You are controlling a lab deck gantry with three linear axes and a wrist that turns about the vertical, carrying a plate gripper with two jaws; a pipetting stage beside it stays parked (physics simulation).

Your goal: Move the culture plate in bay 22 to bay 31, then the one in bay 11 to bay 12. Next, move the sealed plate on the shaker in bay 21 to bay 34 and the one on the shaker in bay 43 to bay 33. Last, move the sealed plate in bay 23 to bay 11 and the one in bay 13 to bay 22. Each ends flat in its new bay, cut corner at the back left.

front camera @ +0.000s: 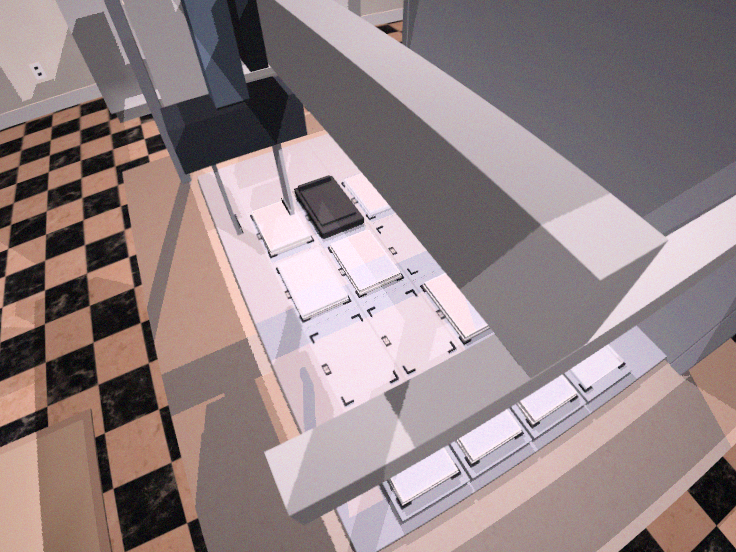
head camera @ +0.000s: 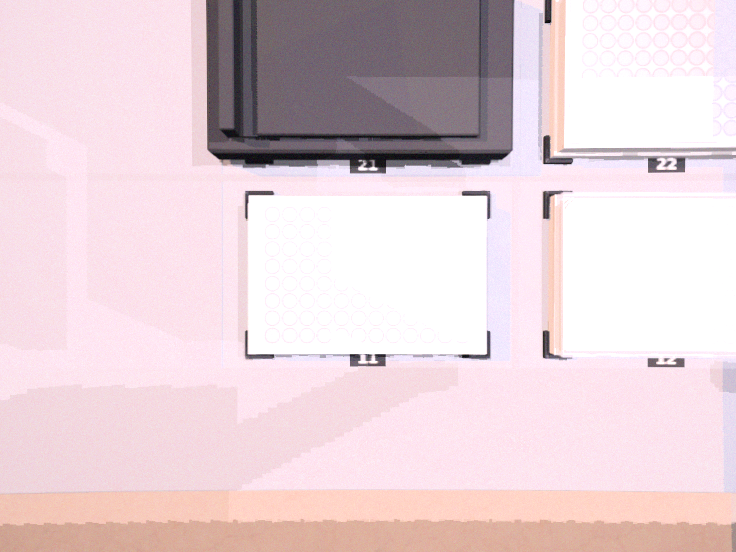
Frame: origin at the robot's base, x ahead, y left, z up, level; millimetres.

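Where they show: gripper, fingertip midpoint: (front camera: 263, 217); robot's base, origin of the base link: (front camera: 251, 216) (head camera: 252, 352).
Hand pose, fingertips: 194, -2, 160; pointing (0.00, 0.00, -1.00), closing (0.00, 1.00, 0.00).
Observation:
Things, the pixels of their top centre, and the offset from my fingertips, as dx, dy, dz.
- white plate, middle of its top: (head camera: 367, 275) (front camera: 279, 223) -130, +45, -146
- dark shaker, middle of its top: (head camera: 359, 48) (front camera: 327, 197) -134, +153, -129
My gripper (front camera: 265, 222) is open and empty in the front view, its two jaws hanging above bay 11. A white plate (front camera: 280, 230) (head camera: 367, 274) lies flat between the corner brackets of bay 11. Another plate (front camera: 312, 284) (head camera: 648, 273) lies in bay 12, and one (front camera: 365, 262) (head camera: 642, 112) in bay 22. The dark shaker (front camera: 328, 204) (head camera: 363, 65) in bay 21 carries no plate. A plate (front camera: 369, 196) in bay 31 and a plate (front camera: 454, 304) in bay 33 are partly hidden by the beam. Bays 34 and 43 are hidden. Glare obscures the cut corners.
A thick grey beam (front camera: 475, 160) crosses the front view over the right side of the deck, with a lower crossbar (front camera: 362, 433) in front. Several white plates, one of them a plate (front camera: 425, 475) at the left end, stand in a row beyond the crossbar.

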